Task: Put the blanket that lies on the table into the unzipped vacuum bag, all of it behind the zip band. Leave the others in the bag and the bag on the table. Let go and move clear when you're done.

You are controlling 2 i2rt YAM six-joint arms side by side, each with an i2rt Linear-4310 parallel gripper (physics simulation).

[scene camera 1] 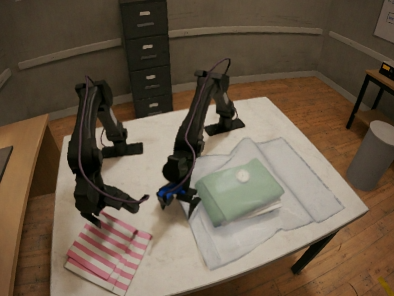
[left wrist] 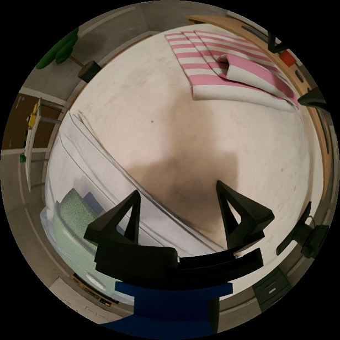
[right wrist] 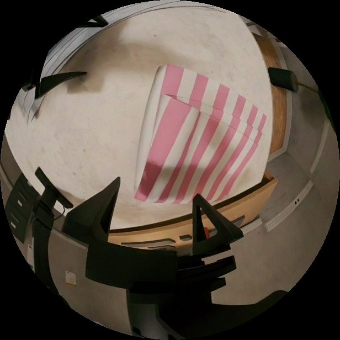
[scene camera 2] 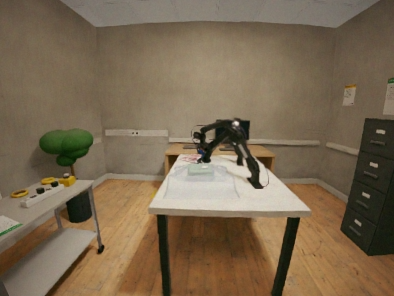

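The pink-and-white striped blanket point(scene camera 1: 109, 252) point(left wrist: 215, 60) point(right wrist: 192, 135) lies folded on the table, with one layer turned over on top. The clear vacuum bag point(scene camera 1: 305, 192) point(scene camera 2: 200, 191) point(left wrist: 102, 172) lies at the right in scene camera 1. A folded green blanket point(scene camera 1: 235, 192) point(scene camera 2: 200, 171) point(left wrist: 75, 220) is in it, with white layers under it. My left gripper point(scene camera 1: 176, 209) point(left wrist: 176, 189) is open and empty, above the table by the bag's left edge. My right gripper point(scene camera 1: 95, 221) point(right wrist: 159, 189) is open above the striped blanket's far edge. The zip band is not clearly distinguishable.
The white table point(scene camera 1: 165, 270) point(scene camera 2: 275, 200) carries both arms' bases at its far side in scene camera 1. A wooden desk point(scene camera 1: 27, 150) stands beyond its left edge, and a dark filing cabinet point(scene camera 1: 147, 60) behind it. A grey bin point(scene camera 1: 372, 157) stands at the right.
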